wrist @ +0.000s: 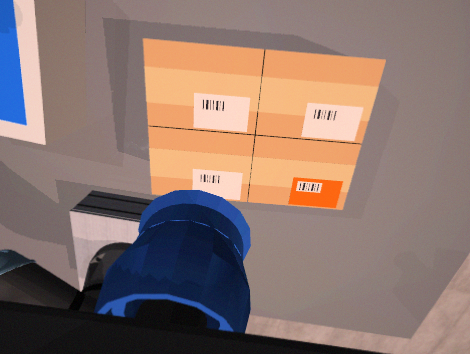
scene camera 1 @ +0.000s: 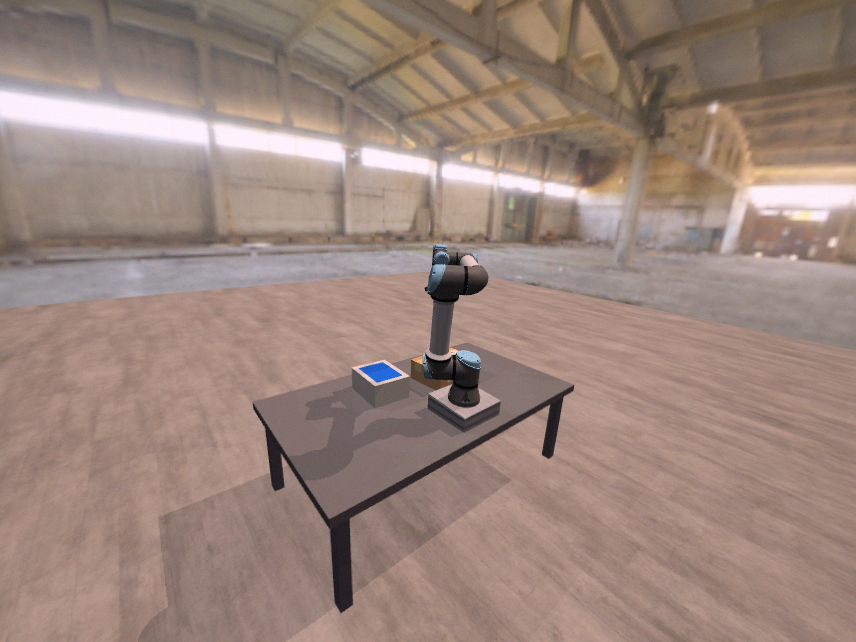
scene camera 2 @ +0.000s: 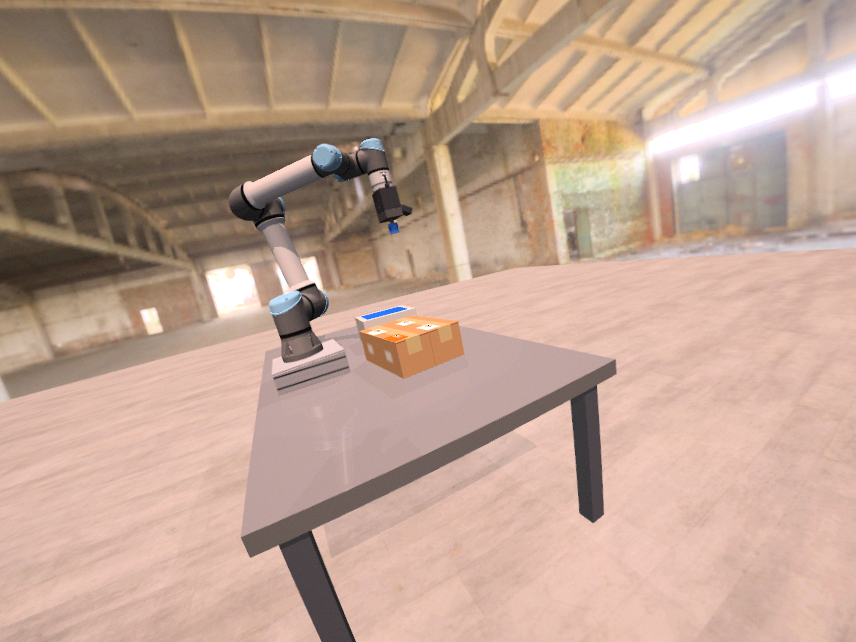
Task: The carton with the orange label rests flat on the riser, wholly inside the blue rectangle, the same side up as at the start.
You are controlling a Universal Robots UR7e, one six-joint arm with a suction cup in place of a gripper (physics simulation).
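Frame: origin at the arm's base, x ahead, y left, z up, level; centimetres.
Seen in the pictures: hand, tool point: (wrist: 194, 238) (scene camera 2: 394, 232); arm's base, link origin: (scene camera 1: 463, 398) (scene camera 2: 303, 354).
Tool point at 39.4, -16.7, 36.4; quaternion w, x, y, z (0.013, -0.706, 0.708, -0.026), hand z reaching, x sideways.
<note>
Pixels of each thing's top centre, then the offset from my tool point to it, as dx, dy, dz. Level surfaces: height alone.
- carton with the orange label, top centre: (wrist: 301, 175) (scene camera 2: 400, 333) -10.8, -12.7, -32.8
- light riser, top centre: (scene camera 2: 384, 312) (scene camera 1: 380, 371) +1.6, +36.3, -32.4
- blue rectangle, top centre: (scene camera 2: 384, 312) (scene camera 1: 380, 371) +1.6, +36.3, -32.4
- dark table, surface height: dz -44.4
The carton with the orange label (scene camera 2: 416, 357) (wrist: 300, 161) stands flat at one corner of a tight two-by-two block of cartons on the table, label side up. It is the lower right one in the wrist view. The light riser (scene camera 1: 374, 395) (scene camera 2: 361, 323) (wrist: 35, 100) stands beside the block, with the blue rectangle (scene camera 1: 380, 371) (scene camera 2: 385, 313) (wrist: 11, 70) on its top; no carton stands on it. My suction cup (scene camera 2: 393, 228) (wrist: 194, 210) is open and empty, high above the block. In scene camera 1 the arm hides the cup and part of the block.
Three cartons with white labels (wrist: 200, 85) (wrist: 320, 90) (wrist: 172, 165) touch the orange-labelled one or each other in the block. The arm's base plate (scene camera 1: 463, 409) (scene camera 2: 311, 373) (wrist: 102, 225) stands near the block on the dark table (scene camera 1: 387, 456) (scene camera 2: 428, 428).
</note>
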